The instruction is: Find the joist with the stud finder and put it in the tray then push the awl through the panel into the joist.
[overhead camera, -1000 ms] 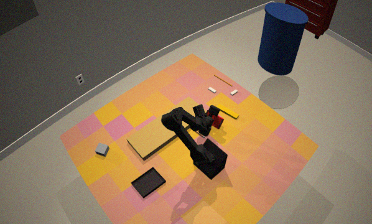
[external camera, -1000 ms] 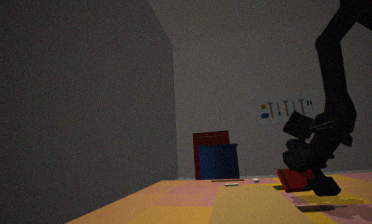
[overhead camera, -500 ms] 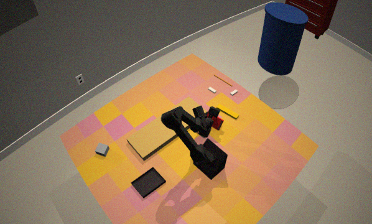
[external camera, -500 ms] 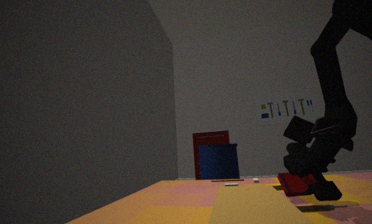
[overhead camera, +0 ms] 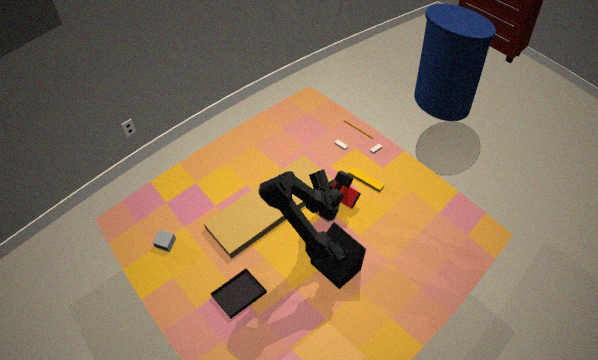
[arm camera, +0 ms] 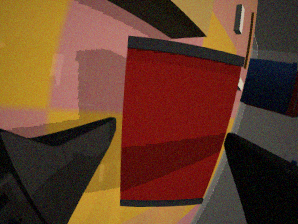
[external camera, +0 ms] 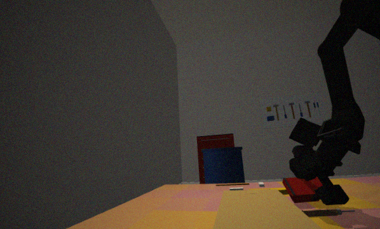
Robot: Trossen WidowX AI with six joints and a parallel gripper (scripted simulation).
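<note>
Now: the red stud finder 2 cm to the right of my gripper tip, 2 cm below it and 2 cm ahead of it. Round my gripper tip: thin stick (34 cm to the right, 26 cm ahead, 4 cm below); awl (11 cm to the left, 4 cm below, 3 cm behind); yellow bar (15 cm to the right, 4 cm below, 1 cm ahead).
</note>
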